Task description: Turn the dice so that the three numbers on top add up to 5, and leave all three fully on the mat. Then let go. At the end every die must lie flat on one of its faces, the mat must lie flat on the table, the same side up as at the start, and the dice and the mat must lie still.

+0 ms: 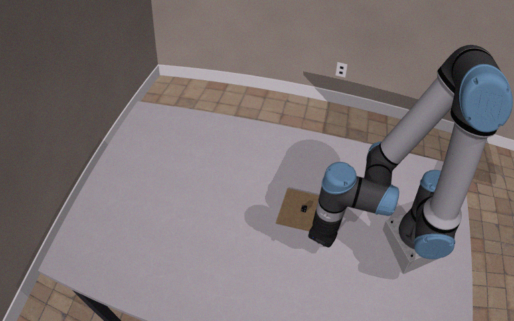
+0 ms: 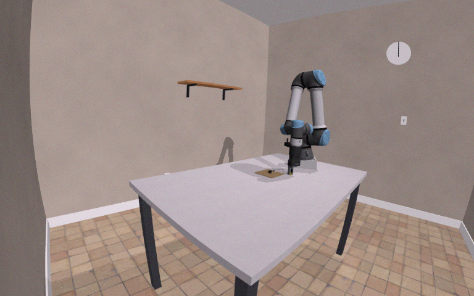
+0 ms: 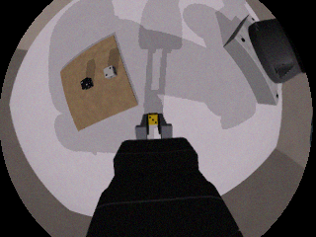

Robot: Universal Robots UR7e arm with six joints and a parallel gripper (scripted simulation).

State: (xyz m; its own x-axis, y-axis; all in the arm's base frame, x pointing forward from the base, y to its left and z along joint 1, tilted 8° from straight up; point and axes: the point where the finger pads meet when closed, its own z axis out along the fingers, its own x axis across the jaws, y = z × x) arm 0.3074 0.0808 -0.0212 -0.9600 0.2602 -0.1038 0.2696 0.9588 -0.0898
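My hand is 4 cm short of the white die, 10 cm to the left of it and 1 cm above it. From my hand the other things lie so: mat 9 cm ahead, 10 cm to the right, 2 cm below; then black die 9 cm ahead, 10 cm to the right, 1 cm below; then yellow die 1 cm below.
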